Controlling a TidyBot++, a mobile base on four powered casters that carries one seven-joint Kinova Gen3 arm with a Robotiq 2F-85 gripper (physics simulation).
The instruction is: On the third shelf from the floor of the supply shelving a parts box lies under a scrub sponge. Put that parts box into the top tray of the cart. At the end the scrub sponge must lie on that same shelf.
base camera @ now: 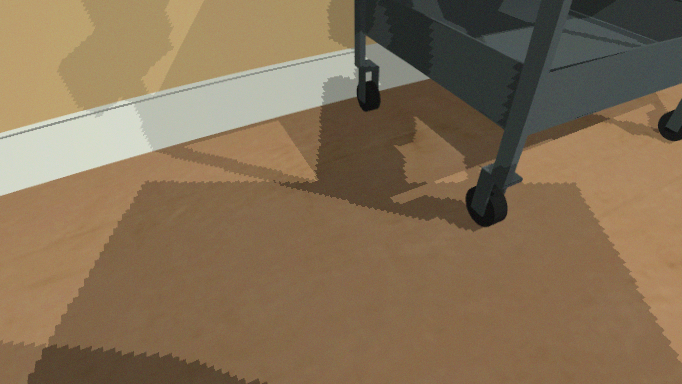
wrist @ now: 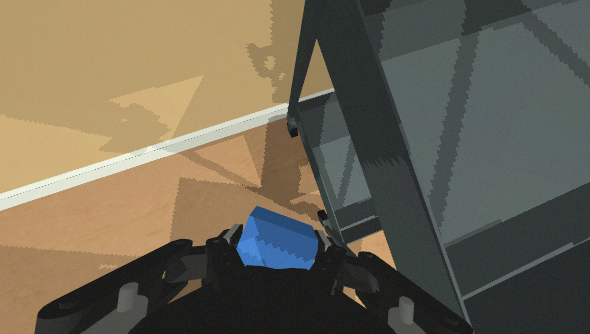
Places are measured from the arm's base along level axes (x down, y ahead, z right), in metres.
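Pixels of known places: gripper, between the fingertips: (wrist: pixel 278 237).
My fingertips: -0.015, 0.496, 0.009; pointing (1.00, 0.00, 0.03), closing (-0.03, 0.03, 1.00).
Note:
Behind a point stands the place of what it marks, as x, y, z.
My gripper (wrist: pixel 278 237) @(-0.015, 0.496, 0.009) is shut on the blue parts box (wrist: pixel 282 247) @(-0.037, 0.497, 0.012), which sits between the two fingertips at the bottom middle of the wrist view. The gripper and box are held up in the air, left of the dark grey cart. The cart (base camera: pixel 535 75) @(0.196, 0.406, 0.160) (wrist: pixel 372 120) @(-0.043, 0.606, 0.070) stands at the upper right in the base view and at the right in the wrist view. Its upper tray (wrist: pixel 500 135) @(-0.001, 0.630, 0.247) shows in the wrist view, to the right of the box. The gripper and box do not show in the base view. The scrub sponge and the supply shelving do not show.
The cart's lower tray (base camera: pixel 472 70) @(0.228, 0.486, 0.131) (wrist: pixel 345 165) @(0.264, 0.597, 0.173) is below the upper one. A caster (base camera: pixel 487 205) @(0.360, 0.416, 0.159) stands on the wooden floor (base camera: pixel 325 280) @(0.397, 0.339, -0.024) (wrist: pixel 215 220) @(0.397, 0.380, -0.172). A tan wall (base camera: pixel 260 40) @(0.265, 0.681, -0.141) (wrist: pixel 150 45) @(0.025, 0.674, -0.155) with a white baseboard (base camera: pixel 225 100) @(0.343, 0.635, -0.200) (wrist: pixel 200 137) @(0.326, 0.623, -0.224) runs behind the cart.

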